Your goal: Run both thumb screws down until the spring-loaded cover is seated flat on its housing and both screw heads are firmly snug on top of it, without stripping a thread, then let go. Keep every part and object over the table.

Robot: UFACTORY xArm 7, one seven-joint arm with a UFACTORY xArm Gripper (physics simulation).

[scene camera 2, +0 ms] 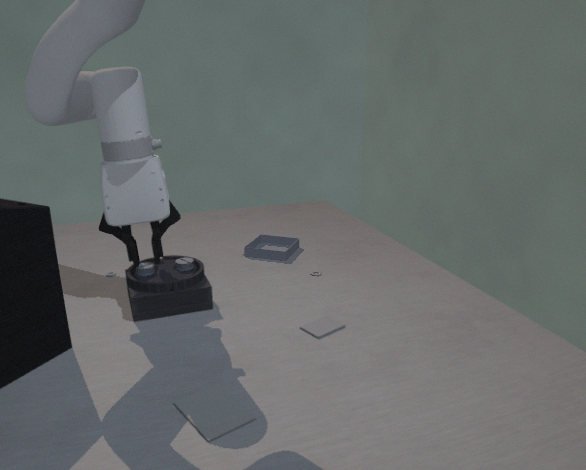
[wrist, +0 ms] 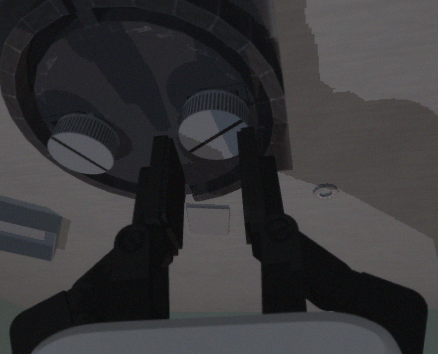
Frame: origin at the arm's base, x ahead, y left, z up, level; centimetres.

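Seen in the pictures: gripper, fingertip midpoint: (scene camera 2: 147, 262) (wrist: 208, 152).
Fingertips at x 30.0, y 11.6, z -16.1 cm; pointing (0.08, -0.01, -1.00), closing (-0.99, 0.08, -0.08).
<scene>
A point is followed by its place in that frame.
The dark housing (scene camera 2: 172, 303) {x 33.0, y 4.7, z -20.7 cm} stands on the table, with the dark round cover (scene camera 2: 165, 274) {x 32.6, y 9.2, z -17.5 cm} (wrist: 112, 50) {x 32.7, y 7.0, z -17.5 cm} on top inside a raised rim. Two grey thumb screws with ribbed sides and slotted heads stand up from the cover. One screw (scene camera 2: 145, 270) {x 29.5, y 9.3, z -16.5 cm} (wrist: 210, 132) {x 29.6, y 10.5, z -16.2 cm} is on the left in the scene view and on the right in the wrist view; the other screw (scene camera 2: 185, 265) {x 35.9, y 9.6, z -16.5 cm} (wrist: 82, 147) {x 35.6, y 10.6, z -16.2 cm} is on the opposite side. My gripper (scene camera 2: 146, 259) {x 30.0, y 11.7, z -16.1 cm} (wrist: 208, 152) {x 30.0, y 11.7, z -16.1 cm} is partly open, its fingertips close to the first screw's head, one overlapping its edge in the wrist view. Any gap under the cover is hidden.
A shallow grey open tray (scene camera 2: 252, 251) {x 51.1, y 26.3, z -21.5 cm} (wrist: 25, 247) {x 57.8, y 32.5, z -21.8 cm} and a small ring (scene camera 2: 316, 274) {x 60.1, y 13.0, z -22.5 cm} lie beyond the housing. Another ring (scene camera 2: 111, 274) {x 23.2, y 24.6, z -22.6 cm} (wrist: 325, 191) {x 23.1, y 24.8, z -22.5 cm} lies beside it. A flat tile (scene camera 2: 322, 327) {x 53.6, y -6.6, z -22.5 cm} lies to the right. A large black box (scene camera 2: 30, 295) {x 14.9, y -4.6, z -12.8 cm} stands at the left.
</scene>
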